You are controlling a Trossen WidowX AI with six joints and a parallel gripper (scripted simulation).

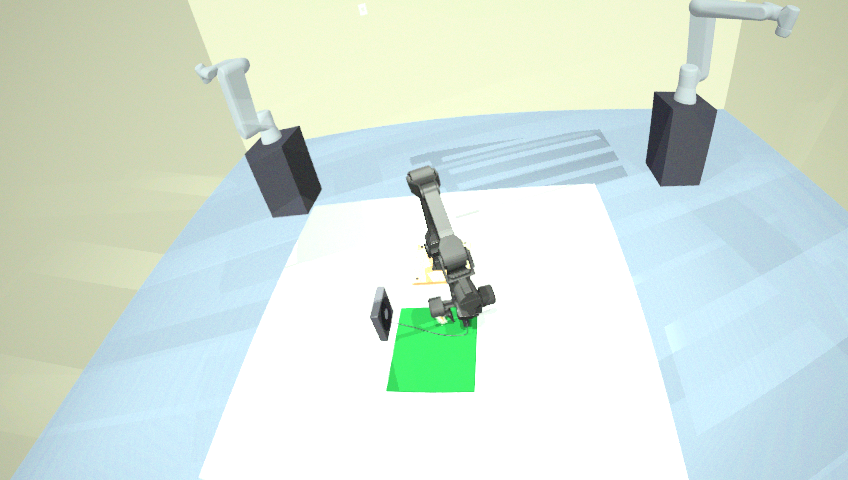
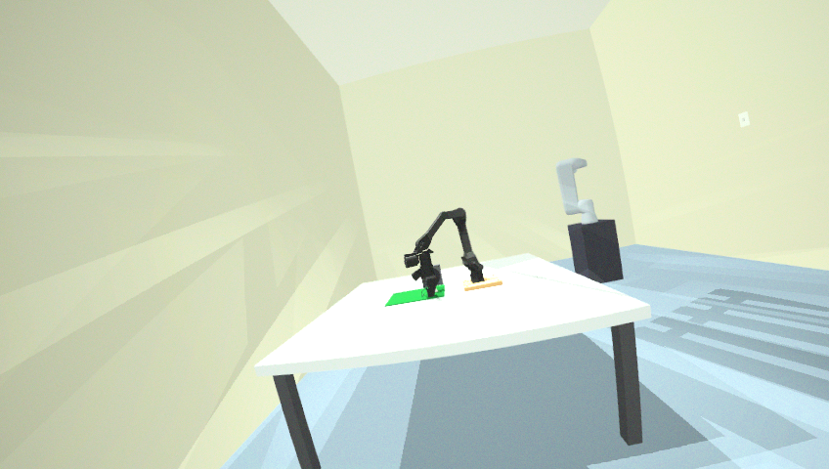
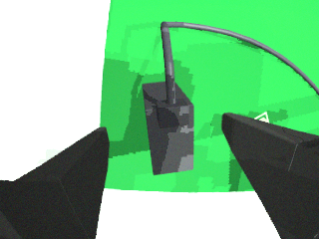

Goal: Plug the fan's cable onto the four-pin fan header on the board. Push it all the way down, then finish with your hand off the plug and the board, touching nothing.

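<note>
Now: gripper tip 70 mm to the left of the white four-pin header, 20 mm above it and 10 mm past it. Also, from my gripper tip: dark plug 10 mm ahead, 10 mm above; green board 90 mm ahead, 80 mm to the right, 30 mm below; square fan 240 mm to the right, 40 mm above, 10 mm ahead.
</note>
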